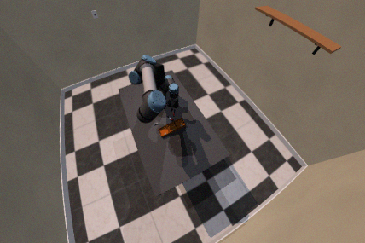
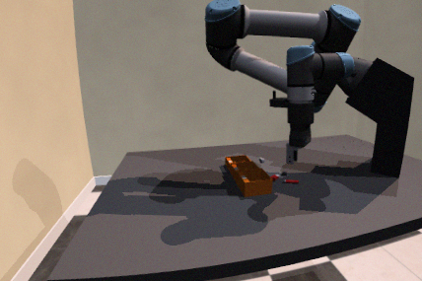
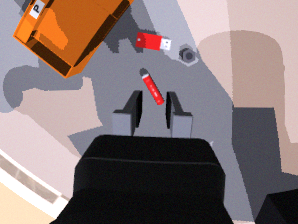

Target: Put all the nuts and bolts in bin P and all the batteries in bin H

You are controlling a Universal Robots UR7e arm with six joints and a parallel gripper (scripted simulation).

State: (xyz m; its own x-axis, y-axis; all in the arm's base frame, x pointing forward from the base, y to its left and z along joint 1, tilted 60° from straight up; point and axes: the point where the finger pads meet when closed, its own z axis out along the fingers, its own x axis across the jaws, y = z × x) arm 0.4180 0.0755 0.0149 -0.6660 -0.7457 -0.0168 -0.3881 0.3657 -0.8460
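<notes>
Right now the red battery is 8 cm below my hand. Also, from my hand: orange battery: 11 cm ahead, 9 cm to the right, 8 cm below; orange three-compartment bin: 12 cm ahead, 10 cm to the right, 7 cm below; dark nut: 2 cm behind, 6 cm to the right, 9 cm below.
</notes>
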